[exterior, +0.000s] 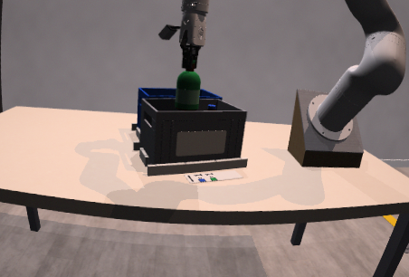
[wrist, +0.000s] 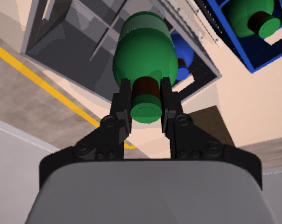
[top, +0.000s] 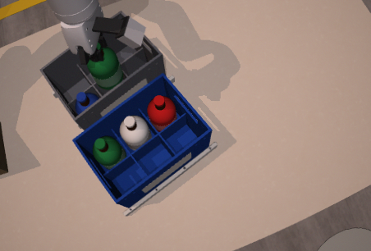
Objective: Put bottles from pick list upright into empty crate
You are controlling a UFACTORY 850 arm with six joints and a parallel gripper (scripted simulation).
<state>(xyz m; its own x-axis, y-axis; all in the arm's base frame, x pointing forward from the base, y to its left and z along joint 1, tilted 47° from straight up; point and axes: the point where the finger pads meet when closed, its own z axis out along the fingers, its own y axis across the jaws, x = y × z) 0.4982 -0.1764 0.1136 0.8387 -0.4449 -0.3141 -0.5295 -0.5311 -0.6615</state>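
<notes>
The green-label bottle is 7 cm below my hand. From my hand the other things lie so: white bottle (13 cm to the right, 21 cm below); blue-label bottle (9 cm behind, 2 cm to the right, 21 cm below); grey crate (1 cm behind, 4 cm to the left, 22 cm below).
</notes>
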